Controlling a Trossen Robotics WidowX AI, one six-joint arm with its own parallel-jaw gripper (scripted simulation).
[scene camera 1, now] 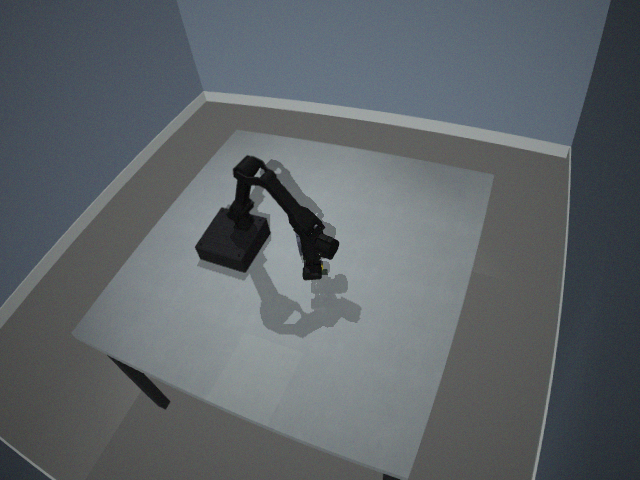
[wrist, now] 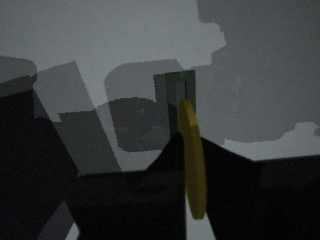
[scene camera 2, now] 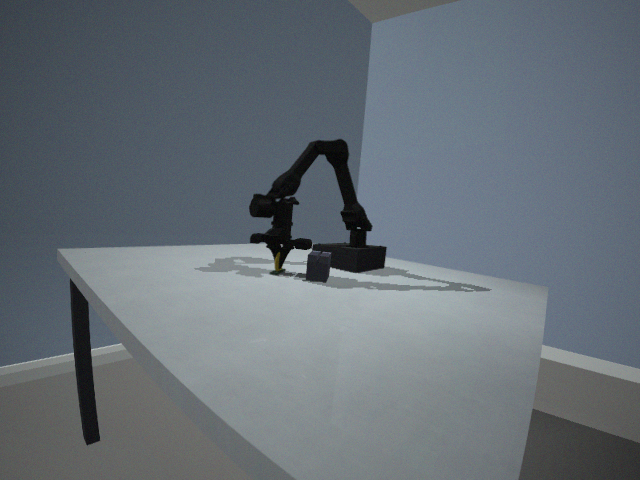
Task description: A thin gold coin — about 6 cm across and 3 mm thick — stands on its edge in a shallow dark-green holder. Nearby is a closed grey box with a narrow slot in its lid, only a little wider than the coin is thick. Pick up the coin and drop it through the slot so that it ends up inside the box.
Observation:
My gripper (scene camera 2: 278, 268) carries a gold coin (wrist: 195, 173).
My gripper is seen too in the wrist view (wrist: 182, 137).

